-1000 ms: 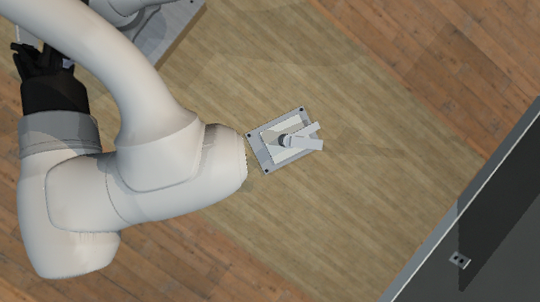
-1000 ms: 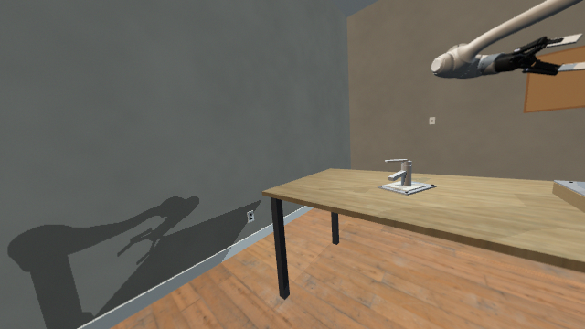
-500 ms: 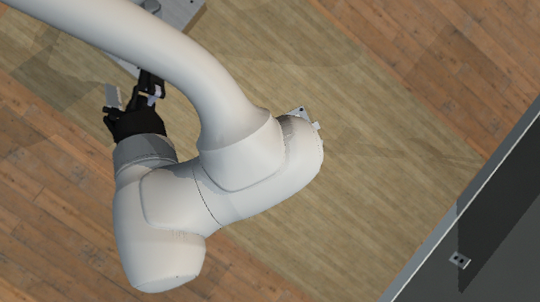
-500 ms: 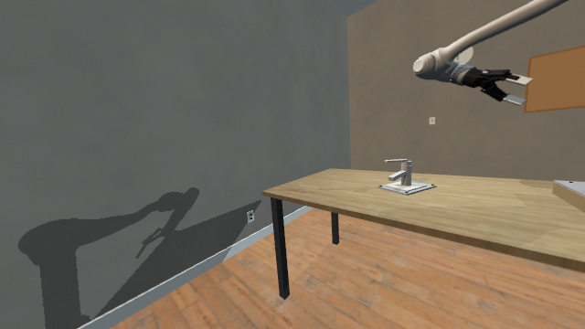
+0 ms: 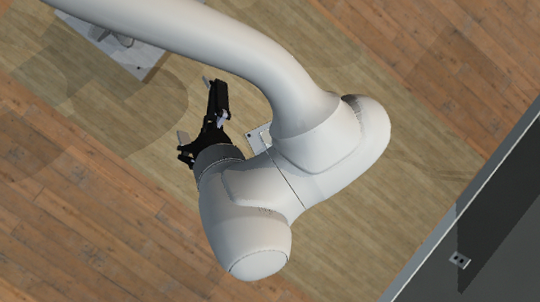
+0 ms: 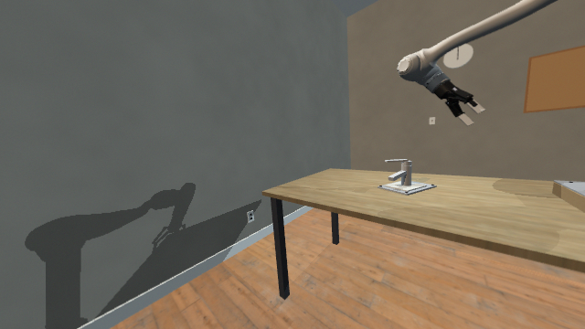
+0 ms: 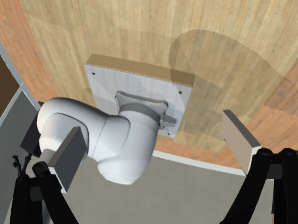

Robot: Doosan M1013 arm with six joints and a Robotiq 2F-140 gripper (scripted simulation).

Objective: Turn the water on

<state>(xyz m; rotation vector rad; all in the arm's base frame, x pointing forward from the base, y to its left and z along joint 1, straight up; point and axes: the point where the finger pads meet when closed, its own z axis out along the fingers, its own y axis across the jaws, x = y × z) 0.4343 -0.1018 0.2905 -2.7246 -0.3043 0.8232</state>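
The lever lies 300 mm ahead of my hand, 120 mm to the left of it and 200 mm below it. The rest, counted from my hand: plate: 250 mm ahead, 90 mm to the left, 340 mm below; metal tap: 280 mm ahead, 110 mm to the left, 250 mm below.
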